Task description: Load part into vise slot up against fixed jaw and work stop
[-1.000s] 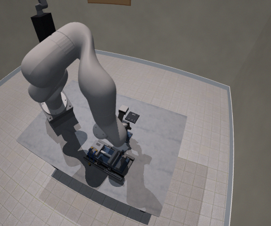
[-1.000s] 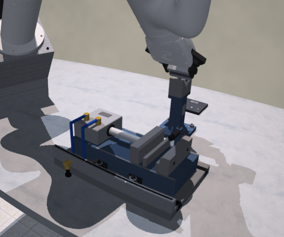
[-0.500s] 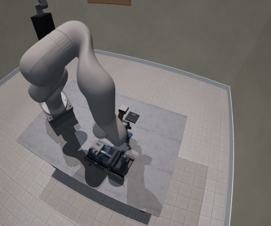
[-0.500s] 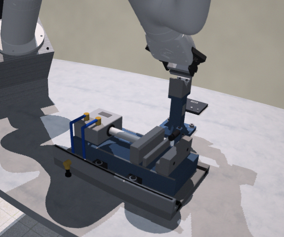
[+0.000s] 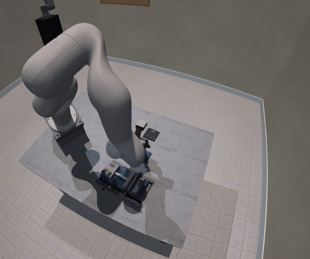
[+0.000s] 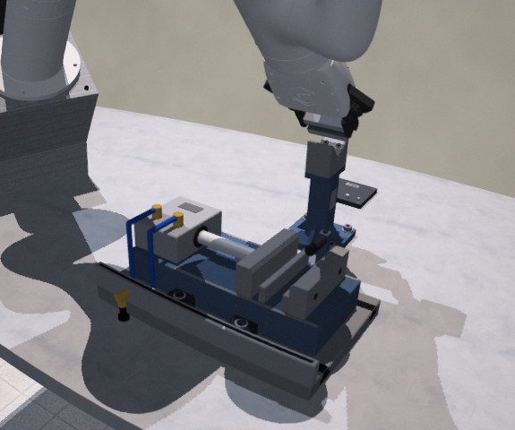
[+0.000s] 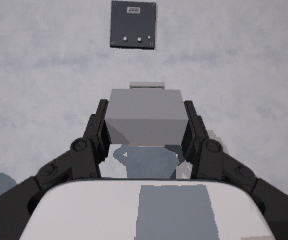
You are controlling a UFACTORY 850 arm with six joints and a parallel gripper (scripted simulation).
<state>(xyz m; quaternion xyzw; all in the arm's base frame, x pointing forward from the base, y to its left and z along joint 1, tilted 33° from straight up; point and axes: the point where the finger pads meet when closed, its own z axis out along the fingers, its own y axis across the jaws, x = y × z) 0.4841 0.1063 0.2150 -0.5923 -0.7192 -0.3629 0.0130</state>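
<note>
My gripper is now 1 cm above the part. Round my hand: black work stop 5 cm ahead, 17 cm to the right, 10 cm below; cylinder rod 4 cm behind, 20 cm to the right, 12 cm below; blue post 1 cm to the left, 14 cm below.
</note>
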